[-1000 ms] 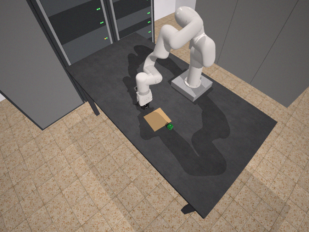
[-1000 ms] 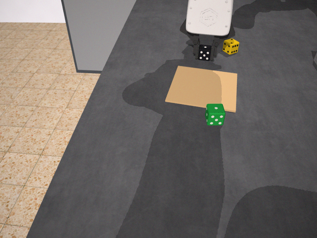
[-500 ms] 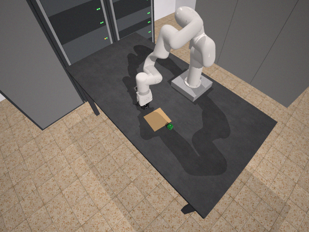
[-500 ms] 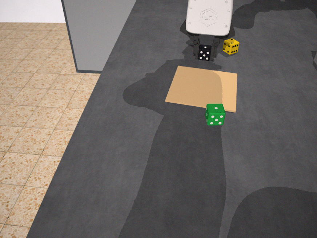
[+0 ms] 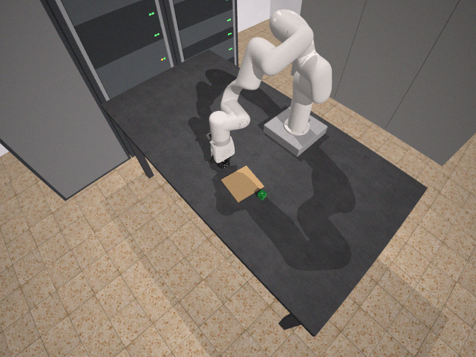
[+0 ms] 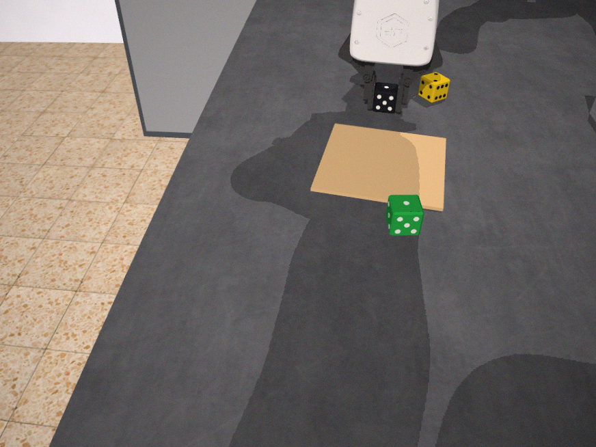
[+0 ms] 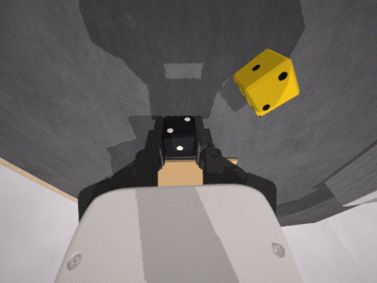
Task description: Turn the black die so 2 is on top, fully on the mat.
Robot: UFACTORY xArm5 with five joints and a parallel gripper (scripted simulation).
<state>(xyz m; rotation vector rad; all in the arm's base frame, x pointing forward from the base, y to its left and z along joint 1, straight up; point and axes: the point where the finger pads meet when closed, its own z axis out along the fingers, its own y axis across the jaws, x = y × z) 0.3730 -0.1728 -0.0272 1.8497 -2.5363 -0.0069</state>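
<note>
My gripper is now 3 cm short of the tan mat, 13 cm to the right of it and 2 cm above it. Round my hand: yellow die (8 cm behind, 3 cm to the right, 1 cm below); black die (1 cm below); green die (4 cm ahead, 24 cm to the left, 1 cm below).
</note>
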